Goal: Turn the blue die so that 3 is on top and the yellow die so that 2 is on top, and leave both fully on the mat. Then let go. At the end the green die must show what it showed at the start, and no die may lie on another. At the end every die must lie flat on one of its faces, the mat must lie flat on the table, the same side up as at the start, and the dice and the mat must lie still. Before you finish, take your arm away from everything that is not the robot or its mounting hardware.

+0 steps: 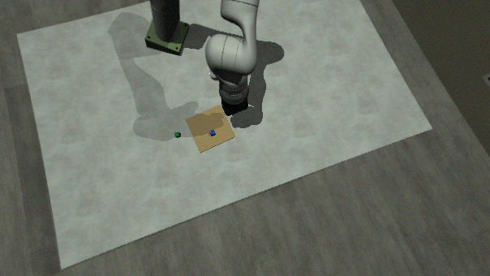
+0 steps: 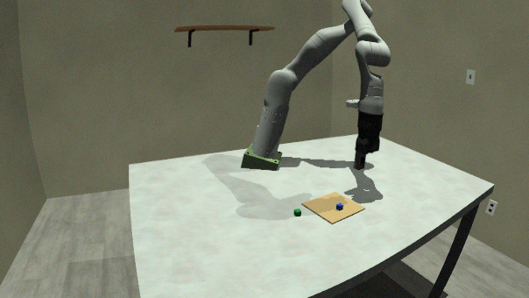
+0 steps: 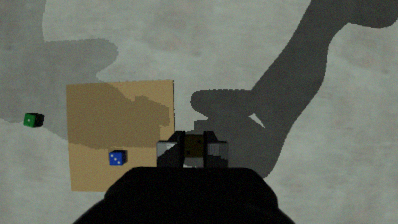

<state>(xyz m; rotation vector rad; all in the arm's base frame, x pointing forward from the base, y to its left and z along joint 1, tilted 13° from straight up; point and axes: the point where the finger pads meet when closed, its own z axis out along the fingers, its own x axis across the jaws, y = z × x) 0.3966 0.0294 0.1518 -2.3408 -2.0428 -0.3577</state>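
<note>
My gripper is now 10 cm to the left of the tan mat and 12 cm above it. Round my hand: yellow die (1 cm below); then blue die (2 cm ahead, 10 cm to the right, 11 cm below); then green die (4 cm behind, 21 cm to the right, 11 cm below).
</note>
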